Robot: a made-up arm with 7 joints. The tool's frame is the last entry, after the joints. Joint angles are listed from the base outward. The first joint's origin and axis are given. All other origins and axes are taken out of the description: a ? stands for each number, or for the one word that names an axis. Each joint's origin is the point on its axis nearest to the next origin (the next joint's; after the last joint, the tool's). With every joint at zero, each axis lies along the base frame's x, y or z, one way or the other. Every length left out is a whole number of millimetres.
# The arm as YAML. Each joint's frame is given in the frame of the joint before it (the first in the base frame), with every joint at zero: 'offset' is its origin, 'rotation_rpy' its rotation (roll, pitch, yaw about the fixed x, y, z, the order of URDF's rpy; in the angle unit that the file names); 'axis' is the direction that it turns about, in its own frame. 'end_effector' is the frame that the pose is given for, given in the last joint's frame.
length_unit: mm
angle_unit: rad
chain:
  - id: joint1
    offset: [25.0, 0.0, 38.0]
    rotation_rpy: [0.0, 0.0, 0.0]
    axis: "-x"
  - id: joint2
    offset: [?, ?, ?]
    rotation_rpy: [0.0, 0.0, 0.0]
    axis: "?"
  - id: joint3
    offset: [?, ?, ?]
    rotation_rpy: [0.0, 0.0, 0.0]
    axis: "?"
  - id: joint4
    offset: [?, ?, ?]
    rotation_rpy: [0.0, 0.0, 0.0]
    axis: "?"
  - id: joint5
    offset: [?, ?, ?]
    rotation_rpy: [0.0, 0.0, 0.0]
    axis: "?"
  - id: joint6
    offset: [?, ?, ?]
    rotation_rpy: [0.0, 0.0, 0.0]
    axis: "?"
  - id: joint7
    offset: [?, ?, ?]
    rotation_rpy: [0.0, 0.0, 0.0]
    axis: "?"
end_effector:
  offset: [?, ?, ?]
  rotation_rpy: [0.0, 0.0, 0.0]
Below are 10 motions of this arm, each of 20 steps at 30 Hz.
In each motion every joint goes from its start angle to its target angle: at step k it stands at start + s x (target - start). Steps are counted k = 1, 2, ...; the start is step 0. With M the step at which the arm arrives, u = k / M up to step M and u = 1 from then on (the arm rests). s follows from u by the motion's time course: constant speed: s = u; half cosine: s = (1 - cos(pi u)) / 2; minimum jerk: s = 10 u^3 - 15 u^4 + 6 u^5.
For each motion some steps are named. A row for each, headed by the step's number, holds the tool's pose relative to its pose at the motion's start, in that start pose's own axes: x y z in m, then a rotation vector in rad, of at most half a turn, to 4 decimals.
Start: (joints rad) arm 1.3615 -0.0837 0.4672 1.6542 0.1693 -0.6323 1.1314
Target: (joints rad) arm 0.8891 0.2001 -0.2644 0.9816 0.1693 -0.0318 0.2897
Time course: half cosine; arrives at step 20
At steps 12, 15, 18, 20:
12: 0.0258 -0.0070 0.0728 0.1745 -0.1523 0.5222
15: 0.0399 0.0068 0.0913 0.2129 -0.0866 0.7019
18: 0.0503 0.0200 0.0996 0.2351 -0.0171 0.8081
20: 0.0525 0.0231 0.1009 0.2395 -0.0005 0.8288

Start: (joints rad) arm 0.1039 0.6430 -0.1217 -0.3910 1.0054 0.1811 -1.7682
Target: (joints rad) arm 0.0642 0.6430 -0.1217 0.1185 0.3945 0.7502 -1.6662
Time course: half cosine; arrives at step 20
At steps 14, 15, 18, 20:
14: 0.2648 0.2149 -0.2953 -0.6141 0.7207 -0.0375
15: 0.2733 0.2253 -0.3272 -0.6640 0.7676 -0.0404
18: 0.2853 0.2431 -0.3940 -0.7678 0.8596 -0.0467
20: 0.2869 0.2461 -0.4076 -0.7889 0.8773 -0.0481

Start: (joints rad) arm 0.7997 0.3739 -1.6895 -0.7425 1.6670 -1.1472 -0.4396
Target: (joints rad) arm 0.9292 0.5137 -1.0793 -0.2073 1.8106 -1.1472 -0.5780
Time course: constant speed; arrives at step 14
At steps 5, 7, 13, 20:
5: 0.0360 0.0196 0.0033 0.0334 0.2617 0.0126
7: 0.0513 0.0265 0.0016 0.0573 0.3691 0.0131
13: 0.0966 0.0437 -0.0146 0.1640 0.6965 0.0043
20: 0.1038 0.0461 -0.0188 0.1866 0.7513 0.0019

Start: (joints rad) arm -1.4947 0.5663 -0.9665 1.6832 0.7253 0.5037 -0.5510
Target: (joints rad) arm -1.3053 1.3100 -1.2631 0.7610 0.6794 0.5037 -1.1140
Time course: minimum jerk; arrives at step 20
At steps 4, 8, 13, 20:
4: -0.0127 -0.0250 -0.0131 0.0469 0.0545 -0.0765
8: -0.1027 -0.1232 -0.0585 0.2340 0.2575 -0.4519
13: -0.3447 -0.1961 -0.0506 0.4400 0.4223 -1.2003
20: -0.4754 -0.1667 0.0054 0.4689 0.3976 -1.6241

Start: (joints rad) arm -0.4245 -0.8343 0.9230 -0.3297 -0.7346 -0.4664 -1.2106
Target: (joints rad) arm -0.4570 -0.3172 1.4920 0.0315 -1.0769 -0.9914 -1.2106
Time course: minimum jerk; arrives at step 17
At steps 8, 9, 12, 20:
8: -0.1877 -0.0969 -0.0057 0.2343 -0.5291 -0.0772
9: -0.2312 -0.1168 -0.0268 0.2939 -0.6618 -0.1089
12: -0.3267 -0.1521 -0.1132 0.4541 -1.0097 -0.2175
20: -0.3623 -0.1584 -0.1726 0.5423 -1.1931 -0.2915

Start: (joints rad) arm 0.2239 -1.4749 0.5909 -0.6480 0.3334 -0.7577 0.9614
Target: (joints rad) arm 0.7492 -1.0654 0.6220 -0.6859 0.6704 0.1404 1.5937
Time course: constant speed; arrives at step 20
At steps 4, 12, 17, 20:
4: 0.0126 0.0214 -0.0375 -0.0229 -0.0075 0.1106
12: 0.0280 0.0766 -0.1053 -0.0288 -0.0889 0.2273
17: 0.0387 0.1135 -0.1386 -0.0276 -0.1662 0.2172
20: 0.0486 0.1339 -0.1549 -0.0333 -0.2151 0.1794

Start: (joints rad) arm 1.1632 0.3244 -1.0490 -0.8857 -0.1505 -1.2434 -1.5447
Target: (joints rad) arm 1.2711 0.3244 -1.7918 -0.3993 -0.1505 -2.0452 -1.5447
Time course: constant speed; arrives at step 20
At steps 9, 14, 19, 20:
9: -0.2670 -0.0693 -0.1083 0.1393 -0.6726 0.2716
14: -0.3477 -0.1430 -0.2354 0.2601 -1.0139 0.4347
19: -0.3622 -0.2237 -0.3816 0.4171 -1.3225 0.6059
20: -0.3572 -0.2393 -0.4111 0.4533 -1.3794 0.6409

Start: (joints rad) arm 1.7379 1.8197 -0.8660 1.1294 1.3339 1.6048 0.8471
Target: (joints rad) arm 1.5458 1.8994 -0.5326 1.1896 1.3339 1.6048 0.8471
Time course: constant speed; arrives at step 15
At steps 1, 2, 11, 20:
1: -0.0036 -0.0041 0.0048 -0.0129 -0.0001 -0.0173
2: -0.0074 -0.0081 0.0097 -0.0258 0.0002 -0.0343
11: -0.0488 -0.0389 0.0588 -0.1448 0.0173 -0.1799
20: -0.0702 -0.0492 0.0836 -0.1989 0.0333 -0.2393

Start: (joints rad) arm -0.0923 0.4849 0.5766 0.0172 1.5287 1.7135 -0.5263
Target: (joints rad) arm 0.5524 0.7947 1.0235 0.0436 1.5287 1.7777 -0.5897
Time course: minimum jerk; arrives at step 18
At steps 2, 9, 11, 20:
2: 0.0038 0.0002 0.0018 -0.0003 0.0043 0.0043
9: 0.1822 0.0091 0.0424 0.0214 0.1870 0.2077
11: 0.2617 0.0138 0.0383 0.0525 0.2599 0.3020
20: 0.3787 0.0235 0.0097 0.1242 0.3616 0.4481

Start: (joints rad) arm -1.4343 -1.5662 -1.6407 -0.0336 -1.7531 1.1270 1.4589
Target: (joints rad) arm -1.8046 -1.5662 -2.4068 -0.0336 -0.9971 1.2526 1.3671
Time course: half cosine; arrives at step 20
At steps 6, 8, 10, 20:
6: 0.0134 0.0069 -0.0016 0.0912 -0.0413 0.0375
8: 0.0241 0.0119 -0.0023 0.1533 -0.0686 0.0623
10: 0.0375 0.0181 -0.0025 0.2224 -0.0982 0.0892
20: 0.0905 0.0447 0.0018 0.4479 -0.1895 0.1725

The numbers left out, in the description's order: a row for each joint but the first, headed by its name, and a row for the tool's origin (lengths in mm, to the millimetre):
joint2: xyz 0.0 -82.0 -205.0, axis -z
joint3: xyz 55.0 90.0 0.0, axis +x
joint4: xyz 0.0 5.0 104.0, axis -y
joint5: xyz 186.0 0.0 27.0, axis +x
joint6: xyz 0.0 12.0 -74.0, axis +z
joint7: xyz -13.0 -355.0 0.0, axis -x
tool: xyz 0.0 113.0 105.0

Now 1 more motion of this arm.
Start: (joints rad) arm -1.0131 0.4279 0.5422 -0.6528 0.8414 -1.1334 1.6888
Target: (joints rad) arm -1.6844 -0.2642 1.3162 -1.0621 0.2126 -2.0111 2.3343
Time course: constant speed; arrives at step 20
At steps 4, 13, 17, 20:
4: -0.0544 -0.0055 -0.0643 -0.4118 0.1125 0.1657
13: -0.1161 -0.1174 -0.1554 -1.3866 0.1336 0.3309
17: -0.1086 -0.1791 -0.1658 -1.7943 0.0460 0.2819
20: -0.0912 -0.2199 -0.1642 -2.0681 -0.0541 0.1881

